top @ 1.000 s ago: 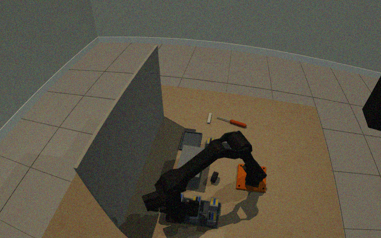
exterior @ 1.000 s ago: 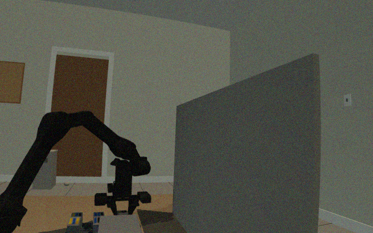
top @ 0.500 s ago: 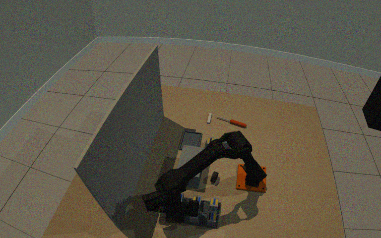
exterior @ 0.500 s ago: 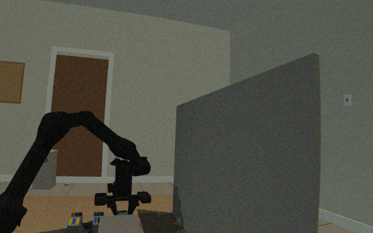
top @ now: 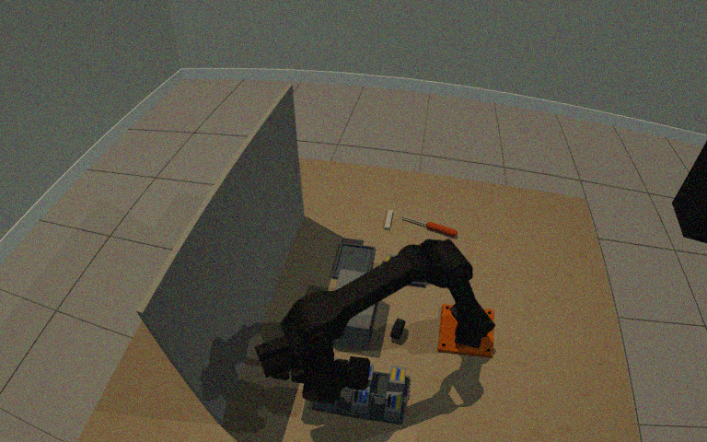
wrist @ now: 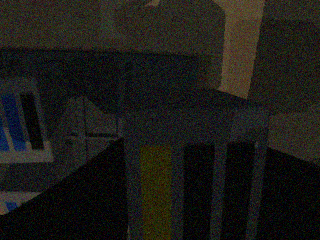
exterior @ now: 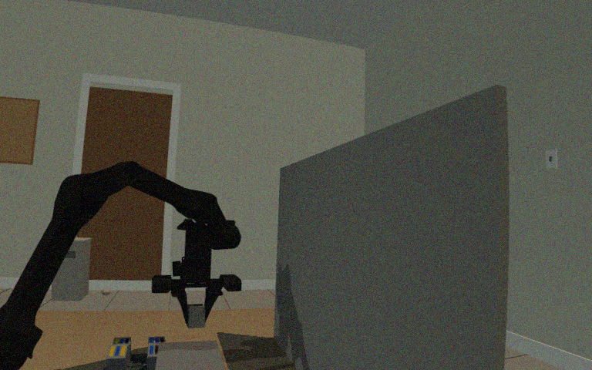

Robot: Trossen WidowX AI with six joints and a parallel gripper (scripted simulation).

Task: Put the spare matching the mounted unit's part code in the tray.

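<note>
Now: the rack 420 mm to the right of my gripper tip, 80 mm below it and 60 mm behind it. Also, from my gripper tip: grey spare 30 mm above; then grey panel 250 mm ahead, 200 mm to the right, 140 mm above.
</note>
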